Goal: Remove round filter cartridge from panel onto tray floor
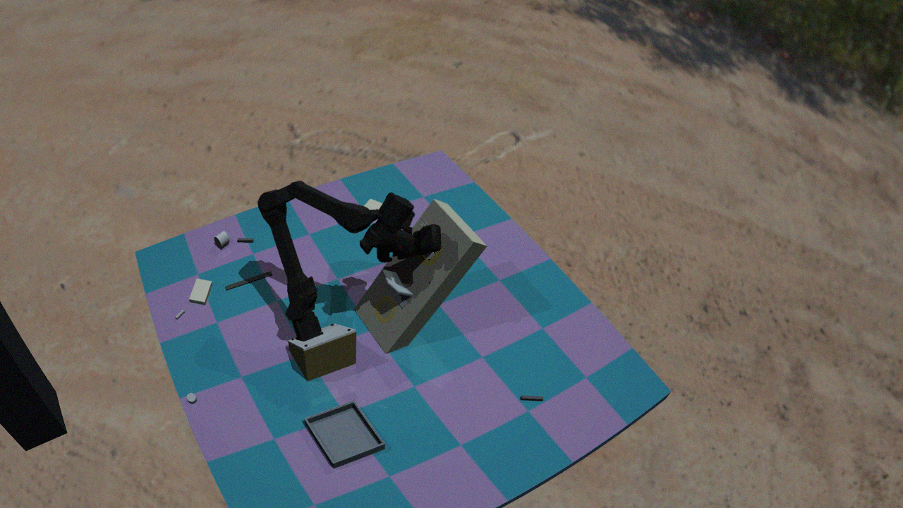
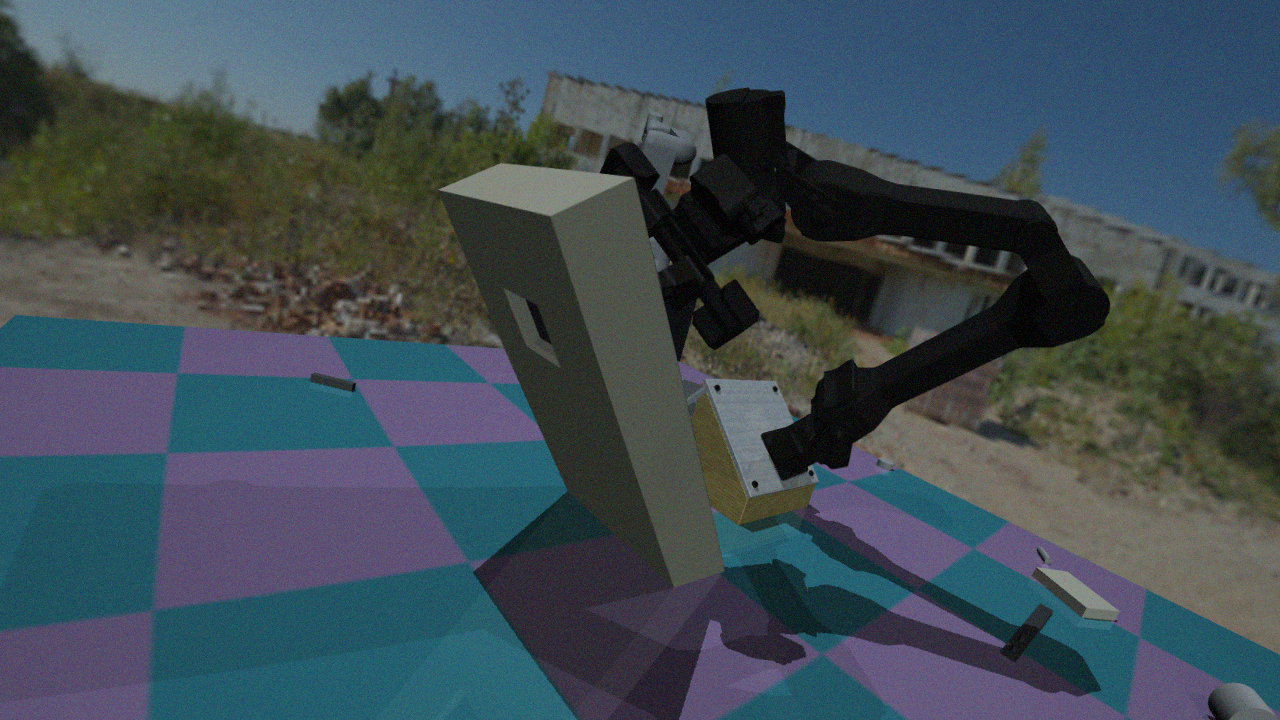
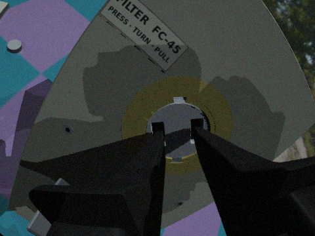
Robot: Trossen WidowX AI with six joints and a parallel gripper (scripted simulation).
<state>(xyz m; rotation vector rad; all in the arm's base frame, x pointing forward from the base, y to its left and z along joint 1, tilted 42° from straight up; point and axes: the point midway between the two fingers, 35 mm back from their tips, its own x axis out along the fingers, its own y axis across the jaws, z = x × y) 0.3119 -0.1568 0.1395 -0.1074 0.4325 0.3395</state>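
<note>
Now: the round grey filter cartridge 10 mm ahead of my gripper tip and 10 mm below it. Round my gripper tip: tan service panel (30 mm behind, 80 mm below); then grey tray (430 mm behind, 250 mm to the right, 230 mm below).
</note>
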